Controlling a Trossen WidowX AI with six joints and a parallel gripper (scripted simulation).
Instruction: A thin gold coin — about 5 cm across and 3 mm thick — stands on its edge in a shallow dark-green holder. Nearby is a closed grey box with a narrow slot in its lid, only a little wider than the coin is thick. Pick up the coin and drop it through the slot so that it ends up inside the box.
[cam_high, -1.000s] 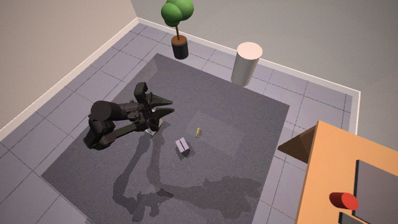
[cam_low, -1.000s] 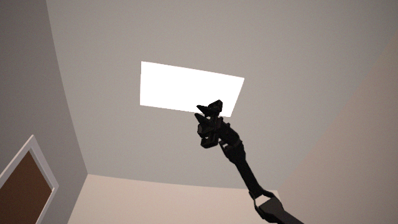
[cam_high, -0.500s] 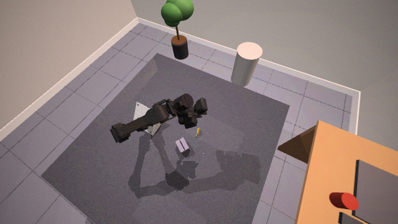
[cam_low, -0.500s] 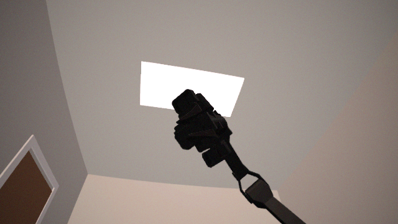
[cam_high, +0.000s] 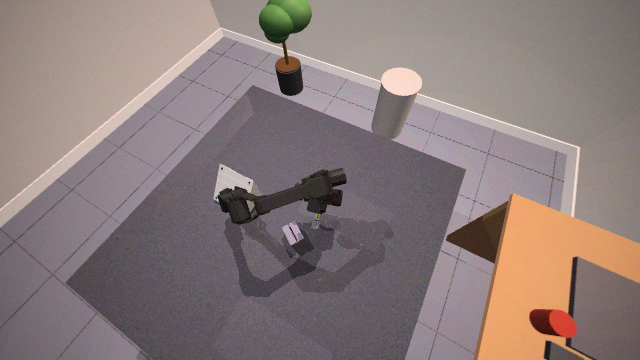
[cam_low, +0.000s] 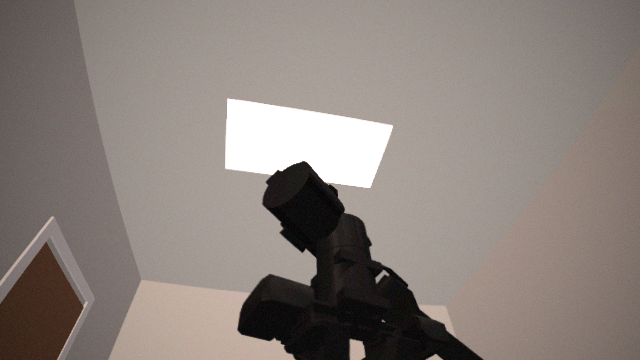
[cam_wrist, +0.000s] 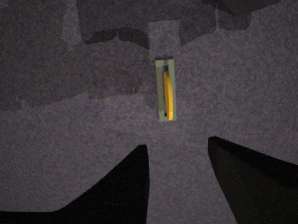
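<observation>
My gripper tip is now 10 mm to the left of the gold coin and 90 mm above it.
</observation>
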